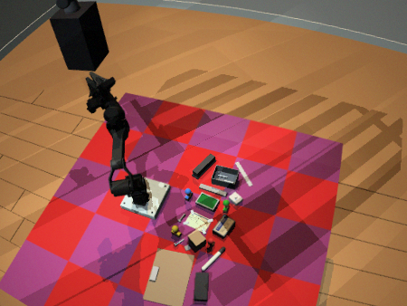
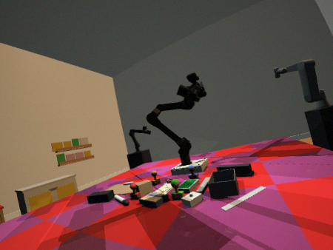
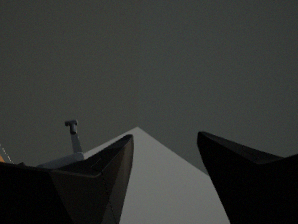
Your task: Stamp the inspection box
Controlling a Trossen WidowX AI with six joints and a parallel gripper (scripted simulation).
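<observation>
Right now my gripper tip is 570 mm short of the green-knobbed stamp, 540 mm above it and 150 mm to the left of it. Round my gripper tip: yellow-knobbed stamp: 540 mm below, 390 mm ahead, 310 mm to the right; then green ink pad: 550 mm below, 480 mm ahead, 130 mm to the right; then blue-knobbed stamp: 540 mm below, 400 mm ahead, 120 mm to the right.
</observation>
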